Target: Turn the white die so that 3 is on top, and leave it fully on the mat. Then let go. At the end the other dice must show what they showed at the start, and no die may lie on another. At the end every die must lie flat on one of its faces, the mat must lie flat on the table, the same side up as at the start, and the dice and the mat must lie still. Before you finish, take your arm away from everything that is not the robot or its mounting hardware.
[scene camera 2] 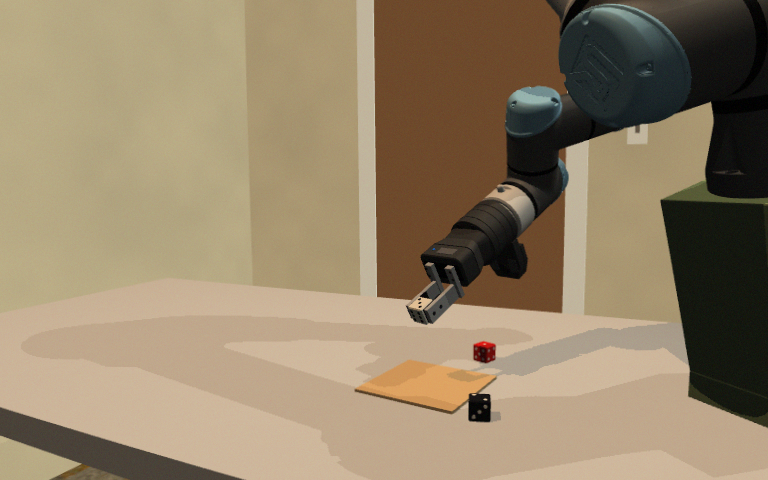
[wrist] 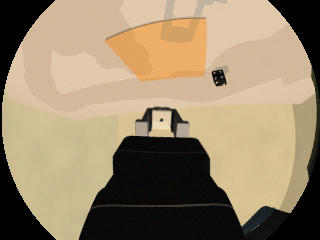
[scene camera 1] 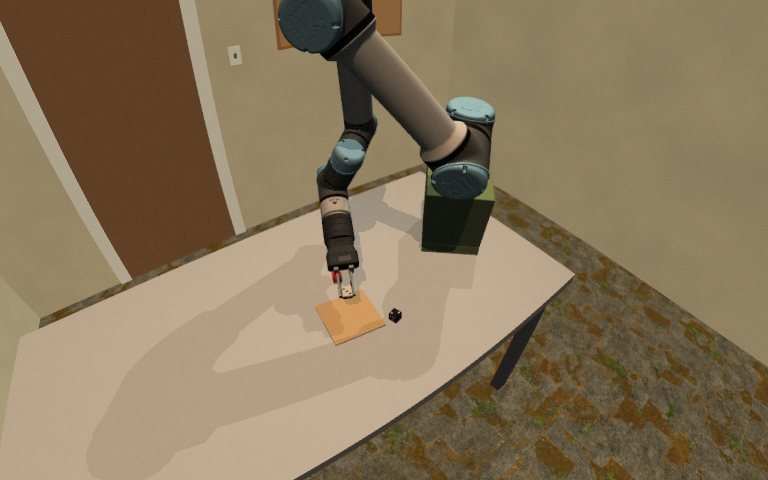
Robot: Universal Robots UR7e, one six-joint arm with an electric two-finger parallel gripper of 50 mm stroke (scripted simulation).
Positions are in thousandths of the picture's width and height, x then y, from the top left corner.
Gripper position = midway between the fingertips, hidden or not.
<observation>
gripper: scene camera 2 545, 655; wrist 505, 481; scene camera 1 452, 618
orange mat: scene camera 2 574, 809; wrist 545, 202; scene camera 1 450, 666
</observation>
